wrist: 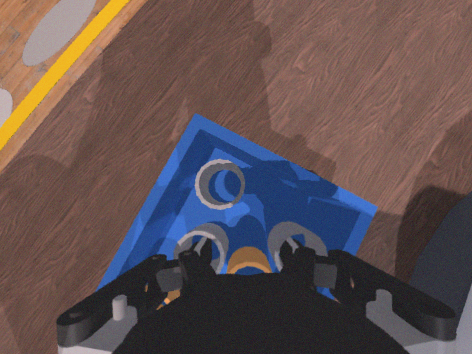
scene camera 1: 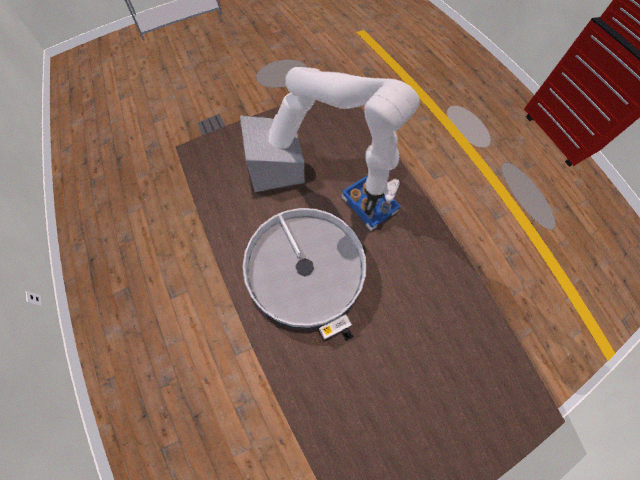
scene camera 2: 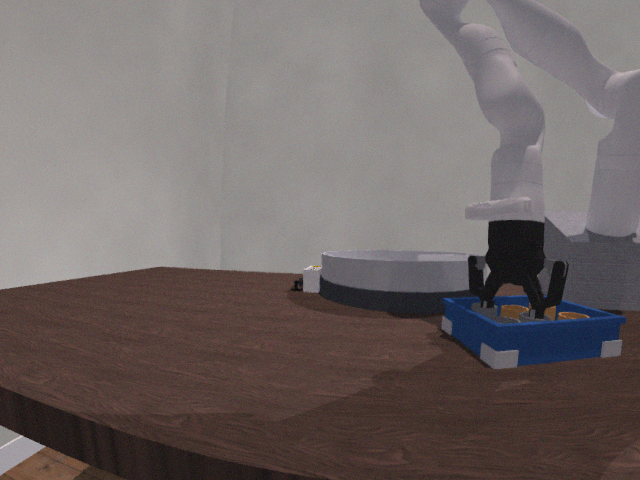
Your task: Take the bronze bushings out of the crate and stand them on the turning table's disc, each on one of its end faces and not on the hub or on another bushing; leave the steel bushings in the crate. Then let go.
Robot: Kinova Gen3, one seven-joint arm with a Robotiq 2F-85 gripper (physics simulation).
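Places are measured from the arm's base along level axes (x down, y ahead, z right), in centimetres.
Pixels of known places: gripper, fingertip midpoint: (wrist: 245,245); arm's base, link origin: (scene camera 1: 279,139) (scene camera 2: 607,229).
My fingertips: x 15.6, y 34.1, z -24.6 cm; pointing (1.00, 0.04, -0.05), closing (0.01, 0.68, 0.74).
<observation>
For each thing: its top centre in the pictures, then the offset to it from my fingertips. "pt": a spot on its surface instead.
- blue crate, top centre: (wrist: 221,276) (scene camera 2: 525,307) (scene camera 1: 371,198) dz -0.6, dx -3.6, dy -1.9 cm
- bronze bushing, top centre: (wrist: 250,289) (scene camera 2: 514,307) dz +1.7, dx -2.9, dy -1.5 cm
- steel bushing, top centre: (wrist: 219,184) (scene camera 2: 504,320) (scene camera 1: 386,205) dz -5.0, dx -2.9, dy +2.8 cm
- turning table's grey disc, top centre: (scene camera 1: 304,266) dz +34.8, dx -4.7, dy +13.3 cm
- dark hub, top centre: (scene camera 1: 304,266) dz +34.8, dx -4.7, dy +13.3 cm
- pale bar, surface spot: (scene camera 1: 289,236) pt dz +35.7, dx -8.5, dy +2.1 cm
- white control box, surface spot: (scene camera 2: 311,279) pt dz +28.8, dx -2.0, dy +36.3 cm
My gripper (scene camera 1: 369,208) (scene camera 2: 511,308) (wrist: 245,245) is open, its fingertips low at the blue crate (scene camera 1: 355,210) (scene camera 2: 563,346) (wrist: 196,121). A bronze bushing (scene camera 2: 514,311) (wrist: 248,256) stands between the fingers, not gripped, partly hidden by the gripper in the wrist view. The fingertips overlap two steel bushings (scene camera 2: 484,310) (wrist: 221,240) either side; contact is unclear. Another steel bushing (wrist: 201,184) stands near the crate's corner. Another bronze bushing (scene camera 1: 355,198) (scene camera 2: 572,315) stands in the crate; a further one (wrist: 172,297) is mostly hidden in the wrist view. The turning table's grey disc (scene camera 1: 289,294) bears no bushing.
The turning table's raised wall (scene camera 1: 246,266) (scene camera 2: 392,273) surrounds the disc, with a dark hub (scene camera 1: 304,267) at its centre. A pale bar (scene camera 1: 289,236) reaches from the wall towards the hub. A white control box (scene camera 1: 334,327) (scene camera 2: 311,279) sits beside the turning table.
</observation>
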